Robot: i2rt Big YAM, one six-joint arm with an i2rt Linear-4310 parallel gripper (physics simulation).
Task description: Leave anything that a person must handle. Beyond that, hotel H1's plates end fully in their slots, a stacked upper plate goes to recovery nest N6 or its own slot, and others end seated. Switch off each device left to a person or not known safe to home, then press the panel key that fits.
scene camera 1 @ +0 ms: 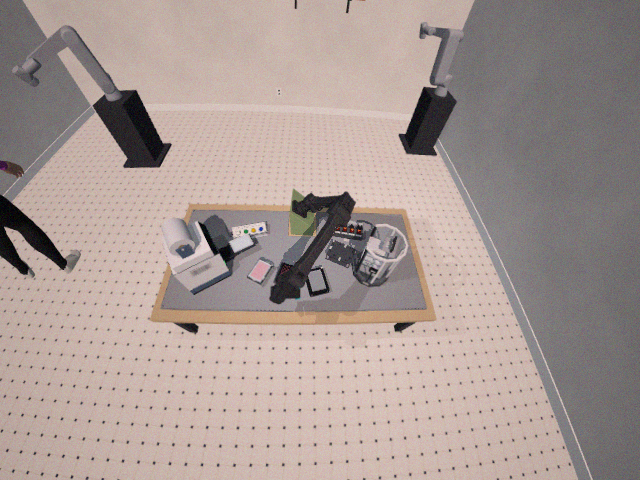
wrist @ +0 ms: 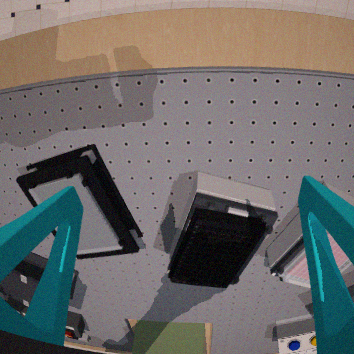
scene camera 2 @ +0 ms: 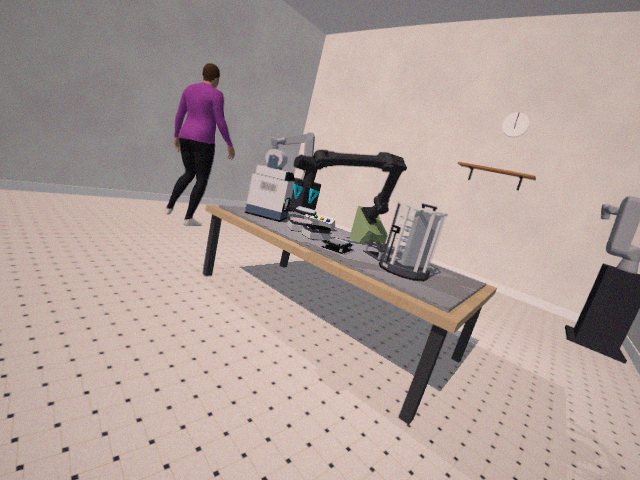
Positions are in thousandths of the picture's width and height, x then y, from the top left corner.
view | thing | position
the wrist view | my gripper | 524, 544
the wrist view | black plate with red wells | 609, 691
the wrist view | lid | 273, 662
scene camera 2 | clear plate hotel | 649, 484
